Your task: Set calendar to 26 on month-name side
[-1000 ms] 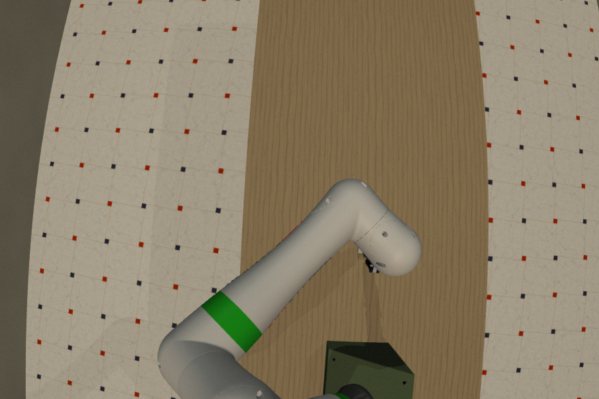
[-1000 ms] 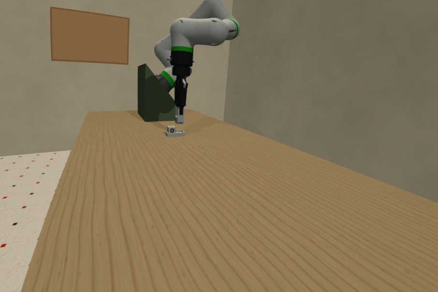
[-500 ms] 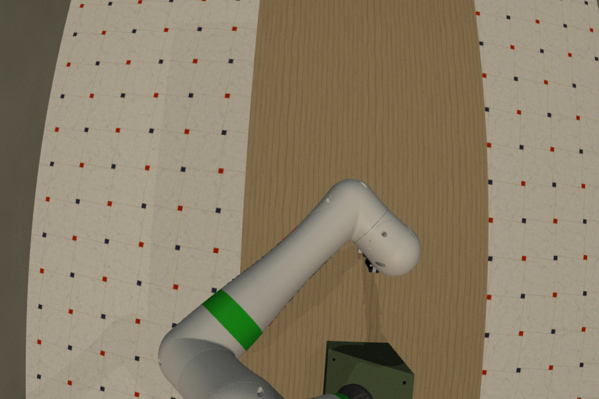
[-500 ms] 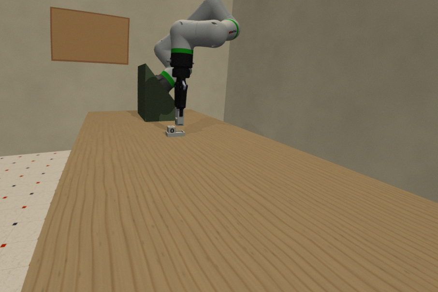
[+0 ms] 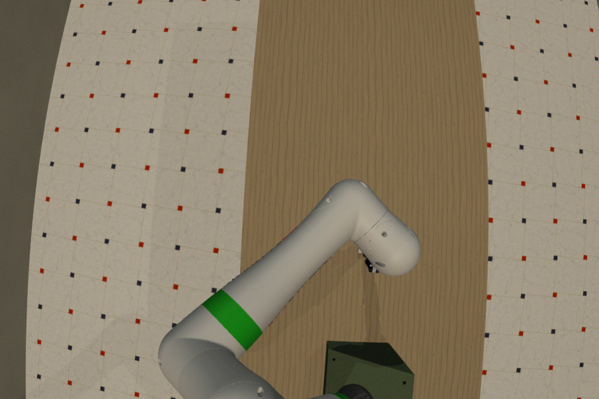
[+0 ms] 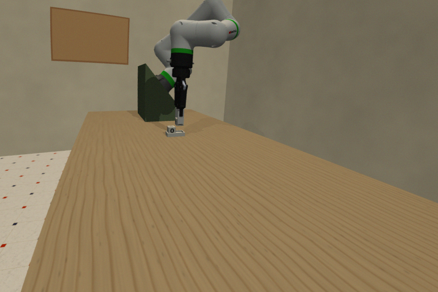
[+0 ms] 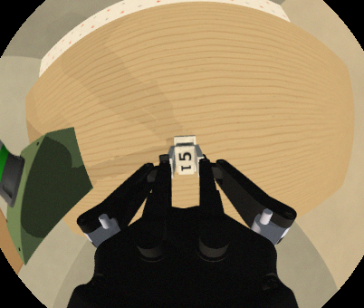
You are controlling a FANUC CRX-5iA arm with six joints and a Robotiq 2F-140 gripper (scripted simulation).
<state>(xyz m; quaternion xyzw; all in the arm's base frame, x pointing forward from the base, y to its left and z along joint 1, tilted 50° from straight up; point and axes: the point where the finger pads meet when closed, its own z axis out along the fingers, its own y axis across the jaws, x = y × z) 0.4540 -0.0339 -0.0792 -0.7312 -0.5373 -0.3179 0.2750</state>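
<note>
Right now the calendar tray is 8 cm below my hand and 2 cm to the right of it.
</note>
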